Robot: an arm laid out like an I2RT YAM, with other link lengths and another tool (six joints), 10 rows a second.
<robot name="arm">
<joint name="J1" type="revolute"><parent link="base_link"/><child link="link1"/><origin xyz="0.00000 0.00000 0.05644"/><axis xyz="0 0 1"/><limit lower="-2.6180" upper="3.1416"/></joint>
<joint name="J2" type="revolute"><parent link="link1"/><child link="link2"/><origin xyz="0.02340 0.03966 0.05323"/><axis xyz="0 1 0"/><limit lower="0.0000" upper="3.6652"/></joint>
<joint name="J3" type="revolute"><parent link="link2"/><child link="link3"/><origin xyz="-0.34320 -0.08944 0.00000"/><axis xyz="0 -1 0"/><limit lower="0.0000" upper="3.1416"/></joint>
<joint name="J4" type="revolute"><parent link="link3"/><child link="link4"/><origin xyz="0.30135 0.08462 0.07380"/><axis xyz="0 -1 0"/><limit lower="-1.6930" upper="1.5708"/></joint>
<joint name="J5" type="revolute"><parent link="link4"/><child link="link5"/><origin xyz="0.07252 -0.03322 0.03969"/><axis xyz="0 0 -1"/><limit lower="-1.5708" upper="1.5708"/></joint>
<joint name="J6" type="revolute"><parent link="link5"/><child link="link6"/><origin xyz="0.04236 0.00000 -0.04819"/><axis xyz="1 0 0"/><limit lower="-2.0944" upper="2.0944"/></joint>
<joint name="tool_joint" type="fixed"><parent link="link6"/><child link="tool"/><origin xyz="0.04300 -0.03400 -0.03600" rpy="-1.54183 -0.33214 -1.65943"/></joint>
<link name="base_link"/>
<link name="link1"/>
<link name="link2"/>
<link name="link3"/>
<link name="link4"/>
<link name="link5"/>
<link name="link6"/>
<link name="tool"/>
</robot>
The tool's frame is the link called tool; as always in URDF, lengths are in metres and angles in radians.
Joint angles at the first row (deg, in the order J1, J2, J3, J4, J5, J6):
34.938, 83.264, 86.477, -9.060, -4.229, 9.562
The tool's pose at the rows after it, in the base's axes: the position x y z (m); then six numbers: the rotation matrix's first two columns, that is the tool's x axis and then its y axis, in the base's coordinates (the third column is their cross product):
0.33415 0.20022 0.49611 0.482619 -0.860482 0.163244 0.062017 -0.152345 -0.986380
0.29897 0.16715 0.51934 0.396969 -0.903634 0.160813 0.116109 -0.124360 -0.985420
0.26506 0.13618 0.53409 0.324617 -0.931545 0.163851 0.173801 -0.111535 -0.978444
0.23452 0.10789 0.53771 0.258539 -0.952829 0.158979 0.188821 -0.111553 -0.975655
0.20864 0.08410 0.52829 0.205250 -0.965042 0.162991 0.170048 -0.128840 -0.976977
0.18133 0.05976 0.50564 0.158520 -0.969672 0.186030 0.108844 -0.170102 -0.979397
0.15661 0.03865 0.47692 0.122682 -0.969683 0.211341 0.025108 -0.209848 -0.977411
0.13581 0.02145 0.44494 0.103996 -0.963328 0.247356 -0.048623 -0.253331 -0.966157
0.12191 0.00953 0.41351 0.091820 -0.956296 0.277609 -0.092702 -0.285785 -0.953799
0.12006 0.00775 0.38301 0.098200 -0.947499 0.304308 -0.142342 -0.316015 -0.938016
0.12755 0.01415 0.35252 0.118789 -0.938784 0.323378 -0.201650 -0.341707 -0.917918
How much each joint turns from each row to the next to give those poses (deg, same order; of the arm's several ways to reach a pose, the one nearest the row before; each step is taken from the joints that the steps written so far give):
0.022, -6.950, -3.541, 0.503, 5.354, 0.306
0.111, -6.820, -2.185, -0.285, 4.963, -0.524
0.108, -6.535, -2.623, 0.175, 3.847, -1.443
0.000, -5.661, -2.187, -1.856, 3.737, -0.677
-0.001, -5.071, -2.820, -2.951, 3.278, -0.394
0.043, -5.508, -3.627, -5.465, 3.364, -0.153
0.088, -5.048, -3.693, -6.383, 3.105, 0.743
0.109, -4.896, -4.437, -5.223, 2.120, 0.284
-0.002, -4.547, -5.182, -2.294, 1.375, -0.197
-0.018, -2.098, -4.873, -0.744, 0.441, 0.220
0.044, 0.349, -4.634, 0.655, -0.197, 0.918

